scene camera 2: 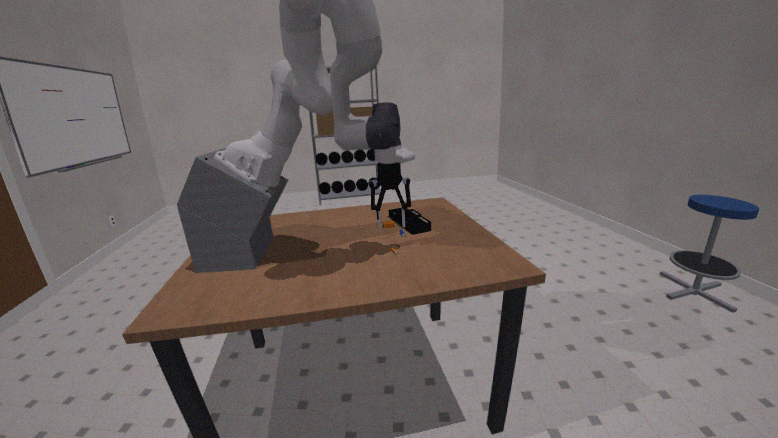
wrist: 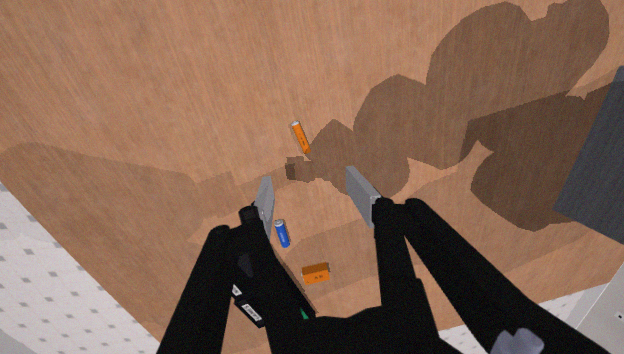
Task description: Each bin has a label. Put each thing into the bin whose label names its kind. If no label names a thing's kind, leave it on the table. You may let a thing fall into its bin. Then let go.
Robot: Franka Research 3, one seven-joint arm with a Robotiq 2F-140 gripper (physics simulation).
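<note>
My gripper [scene camera 2: 391,226] [wrist: 309,183] is open and empty, pointing down above the table beside the black bins. An orange cylindrical battery [scene camera 2: 394,250] [wrist: 301,137] with a pale end lies on the table, beyond the fingertips in the wrist view. A blue battery [scene camera 2: 401,232] [wrist: 282,234] lies near the left finger in that view. An orange block-shaped battery [scene camera 2: 388,224] [wrist: 316,274] rests close to the bins. The joined black bins [scene camera 2: 419,223] [wrist: 250,311] are mostly hidden behind the left finger in the wrist view; a games label and a bit of a green thing [wrist: 304,314] show.
The wooden table [scene camera 2: 348,291] [wrist: 150,75] carries the arm's grey pedestal [scene camera 2: 225,220] [wrist: 597,165] at its left in the scene view. A shelf rack [scene camera 2: 314,157] stands behind the table, and a blue stool [scene camera 2: 723,206] stands off to the right. The arm's shadow crosses the table.
</note>
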